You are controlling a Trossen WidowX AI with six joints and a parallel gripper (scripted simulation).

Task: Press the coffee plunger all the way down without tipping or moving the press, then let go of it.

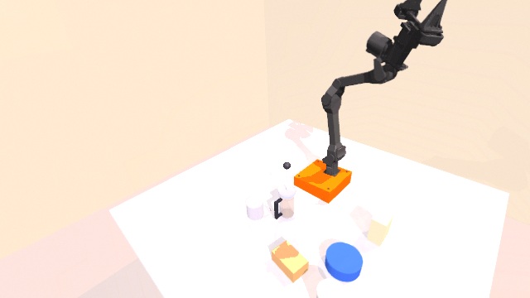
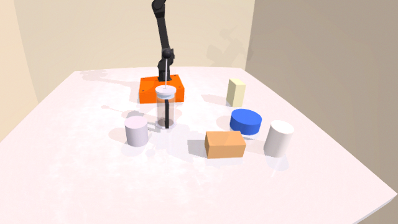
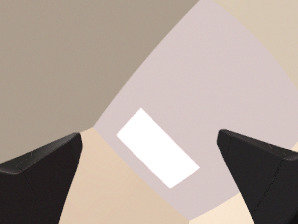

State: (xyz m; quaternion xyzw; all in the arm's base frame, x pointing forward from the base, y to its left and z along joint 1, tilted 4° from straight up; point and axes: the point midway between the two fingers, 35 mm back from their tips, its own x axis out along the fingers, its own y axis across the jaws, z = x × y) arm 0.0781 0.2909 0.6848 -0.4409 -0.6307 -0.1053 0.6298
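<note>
My gripper tip is now 67 cm above the coffee press, 31 cm to the left of it and 25 cm short of it. Round my gripper tip: white cylinder (75 cm below, 47 cm ahead, 1 cm to the left); blue disc (77 cm below, 31 cm ahead, 2 cm to the right); cream block (74 cm below, 12 cm ahead, 4 cm to the left).
</note>
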